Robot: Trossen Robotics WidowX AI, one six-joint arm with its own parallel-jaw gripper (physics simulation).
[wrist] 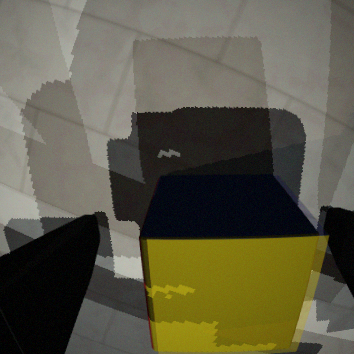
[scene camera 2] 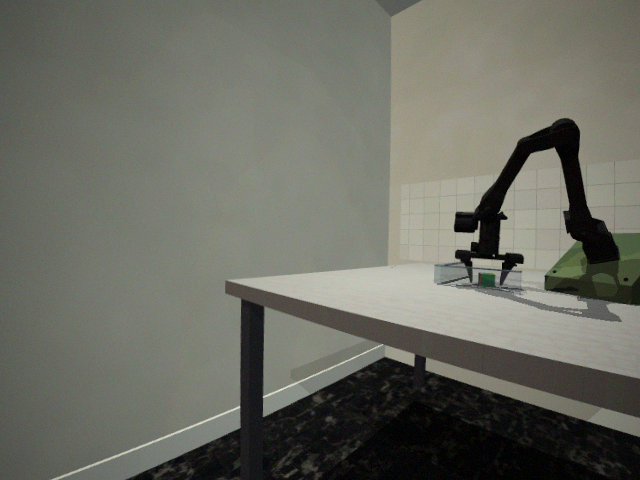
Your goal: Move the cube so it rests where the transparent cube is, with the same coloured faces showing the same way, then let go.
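Pixels of known places: gripper, fingertip midpoint: (wrist: 214,224); arm's base, link origin: (scene camera 2: 604,255).
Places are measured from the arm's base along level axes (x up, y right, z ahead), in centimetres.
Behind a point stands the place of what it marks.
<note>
The cube (scene camera 2: 487,280) (wrist: 230,285) stands upright on the table, showing green with a thin red edge in the scene view. In the wrist view it shows a dark blue top face and a yellow face, with a thin red edge at left. The transparent cube (wrist: 301,206) @(x -8.3, y -10.9, z 25.5 cm) overlaps it almost fully; a thin pale purple and yellow strip shows along the cube's right side, with matching colours. My gripper (scene camera 2: 486,283) @(x -10.2, y -13.4, z 26.4 cm) (wrist: 214,224) @(x -10.2, y -13.4, z 26.4 cm) is open, pointing down, with one finger on each side of the cube. A wide gap shows at the left finger, a small one at the right.
A low, clear-walled tray (scene camera 2: 445,273) @(x -7.3, y -22.8, z 34.8 cm) surrounds the cube area on the white table (scene camera 2: 361,294) @(x -10.8, y -57.0, z 36.2 cm). A green angular block (scene camera 2: 568,279) @(x -6.9, y -6.6, z 6.6 cm) stands at the right by the arm's base. The table's left corner is far from the arm. Shadows of the arm fall across the table.
</note>
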